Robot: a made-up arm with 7 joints.
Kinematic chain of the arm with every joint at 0, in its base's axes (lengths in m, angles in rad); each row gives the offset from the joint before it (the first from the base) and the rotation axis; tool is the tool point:
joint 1: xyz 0 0 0 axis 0 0.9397 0.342
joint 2: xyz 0 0 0 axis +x
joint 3: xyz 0 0 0 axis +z
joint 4: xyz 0.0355 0 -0.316 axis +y
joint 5: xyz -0.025 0 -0.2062 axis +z
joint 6: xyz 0 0 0 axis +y
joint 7: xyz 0 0 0 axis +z
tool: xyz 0 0 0
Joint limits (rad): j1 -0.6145..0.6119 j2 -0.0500..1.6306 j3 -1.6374..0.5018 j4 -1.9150..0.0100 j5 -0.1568..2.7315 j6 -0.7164..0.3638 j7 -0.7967..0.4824
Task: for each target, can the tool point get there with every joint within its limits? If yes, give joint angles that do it. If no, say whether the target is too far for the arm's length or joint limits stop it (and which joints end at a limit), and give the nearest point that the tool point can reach.
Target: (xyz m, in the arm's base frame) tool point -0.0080 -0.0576 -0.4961
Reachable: yes | joints 0.1525 0.2273 -1.2288 -0.8815 2.0571 0.2447 -0.2835
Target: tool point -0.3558 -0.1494 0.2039
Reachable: no: joint limits stop it (at a limit: joint 1, joint 2, joint 3, joint 4) | nearest point -0.1028 -0.2635 -0.2225 | short by 0.509 m
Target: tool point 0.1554 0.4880 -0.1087
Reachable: yes | joints -0.2724 1.4119 -0.6439 -0.4192 0.1631 0.1039 -0.3221
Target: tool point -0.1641 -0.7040 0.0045
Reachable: no: too far | nearest point -0.1028 -0.2635 -0.2225 | short by 0.499 m
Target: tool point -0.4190 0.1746 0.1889
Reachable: no: joint limits stop it (at a limit: joint 1, joint 2, joint 3, joint 4) | nearest point -0.1880 0.2616 -0.1605 | short by 0.428 m
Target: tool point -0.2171 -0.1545 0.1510
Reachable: no: joint limits stop it (at a limit: joint 1, joint 2, joint 3, joint 4) | nearest point -0.1028 -0.2635 -0.2225 | short by 0.406 m
